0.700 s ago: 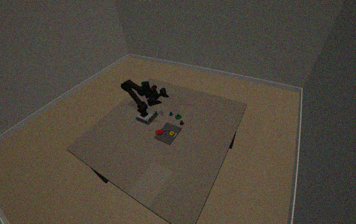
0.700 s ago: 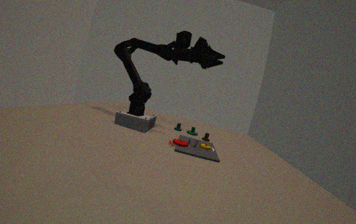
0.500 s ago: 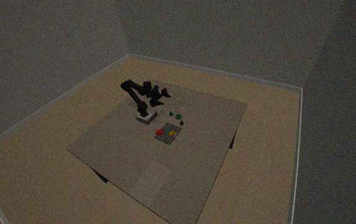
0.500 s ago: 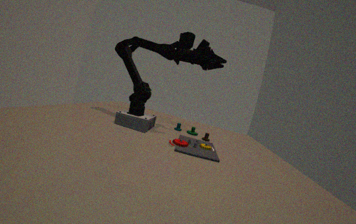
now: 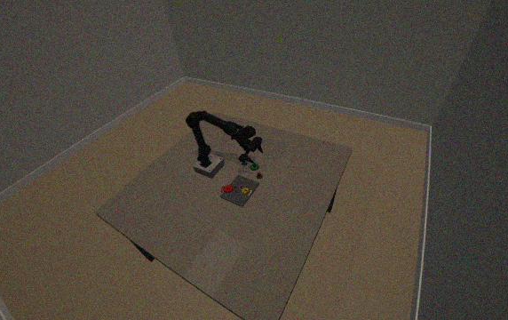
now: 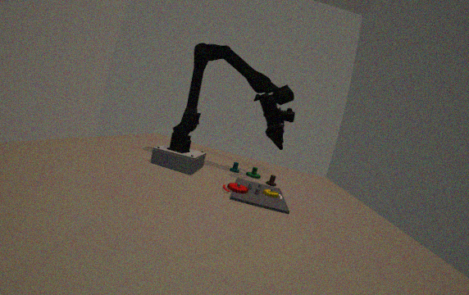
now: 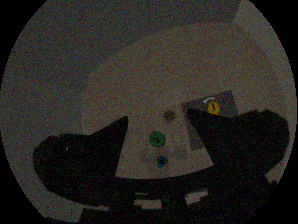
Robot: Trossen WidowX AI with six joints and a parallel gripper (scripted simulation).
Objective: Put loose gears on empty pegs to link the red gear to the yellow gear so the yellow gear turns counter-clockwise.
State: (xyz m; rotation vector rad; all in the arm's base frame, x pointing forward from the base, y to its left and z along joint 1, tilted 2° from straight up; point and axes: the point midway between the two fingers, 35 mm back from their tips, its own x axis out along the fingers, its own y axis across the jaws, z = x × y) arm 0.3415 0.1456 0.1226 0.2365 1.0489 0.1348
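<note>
Now: gripper tip 8 cm past the green gear, 4 cm to the right of it and 15 cm above it. The rest, counted from my gripper tip: yellow gear 16 cm to the right, 15 cm below; then brown gear 1 cm to the right, 15 cm below; then teal gear 17 cm behind, 3 cm to the left, 15 cm below.
</note>
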